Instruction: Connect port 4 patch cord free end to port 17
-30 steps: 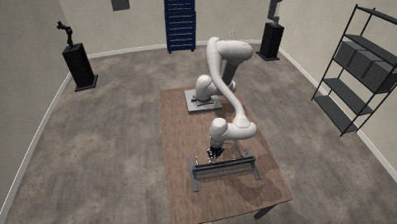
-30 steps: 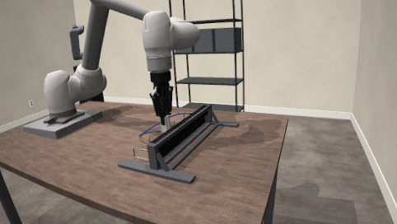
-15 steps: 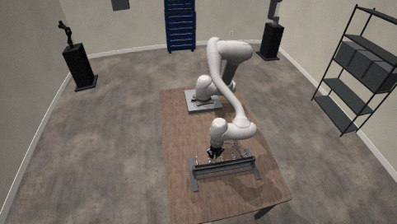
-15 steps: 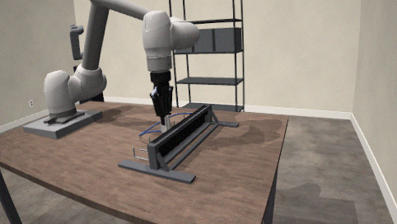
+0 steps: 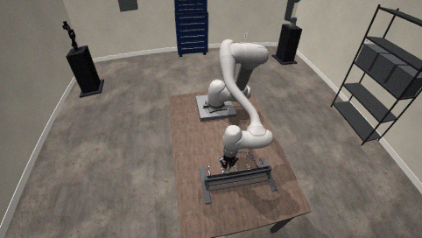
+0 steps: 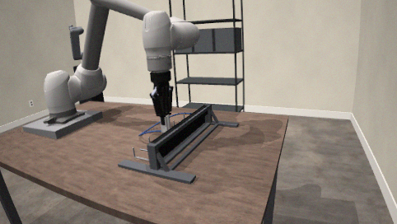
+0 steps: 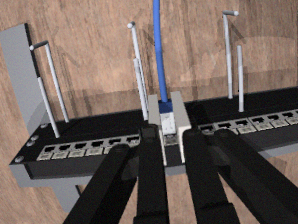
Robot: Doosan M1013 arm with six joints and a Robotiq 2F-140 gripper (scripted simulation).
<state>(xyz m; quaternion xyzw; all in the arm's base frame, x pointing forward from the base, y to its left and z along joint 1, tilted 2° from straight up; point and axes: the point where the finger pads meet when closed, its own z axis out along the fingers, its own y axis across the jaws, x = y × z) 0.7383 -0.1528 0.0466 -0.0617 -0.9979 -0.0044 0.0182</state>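
Now: the plug 1 cm ahead of my hand and 3 cm below it.
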